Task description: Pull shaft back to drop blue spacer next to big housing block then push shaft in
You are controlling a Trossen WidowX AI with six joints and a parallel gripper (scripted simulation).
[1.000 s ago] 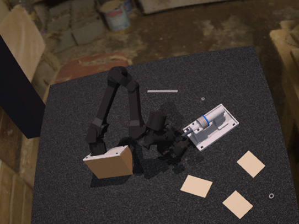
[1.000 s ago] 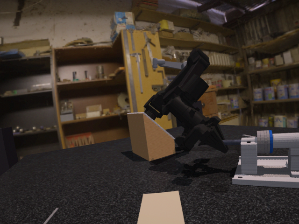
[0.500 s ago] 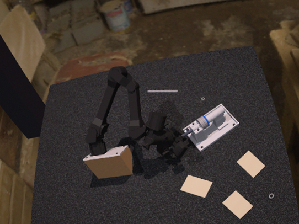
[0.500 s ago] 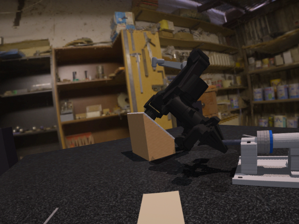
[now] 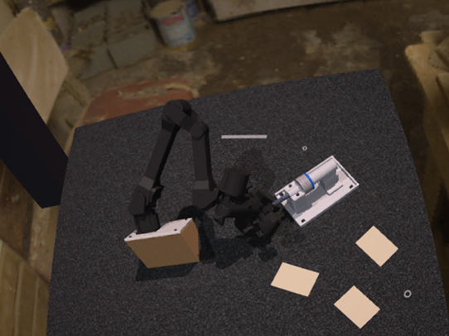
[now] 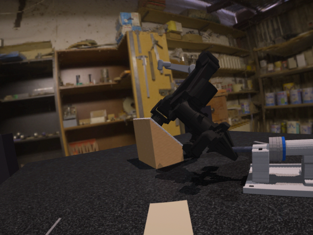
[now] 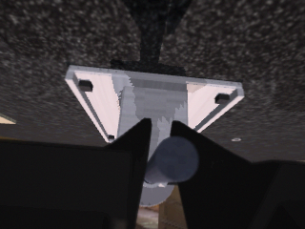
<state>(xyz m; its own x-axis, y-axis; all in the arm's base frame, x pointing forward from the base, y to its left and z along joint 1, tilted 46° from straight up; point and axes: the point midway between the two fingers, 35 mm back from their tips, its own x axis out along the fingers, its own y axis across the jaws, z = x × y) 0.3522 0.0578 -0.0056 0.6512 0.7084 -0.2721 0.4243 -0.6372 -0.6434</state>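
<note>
Right now the blue-grey shaft is 4 cm ahead of my gripper tip, 2 cm to the left of it and 2 cm above it. Also, from my gripper tip: blue spacer (10 cm ahead, 5 cm to the left, 2 cm above).
</note>
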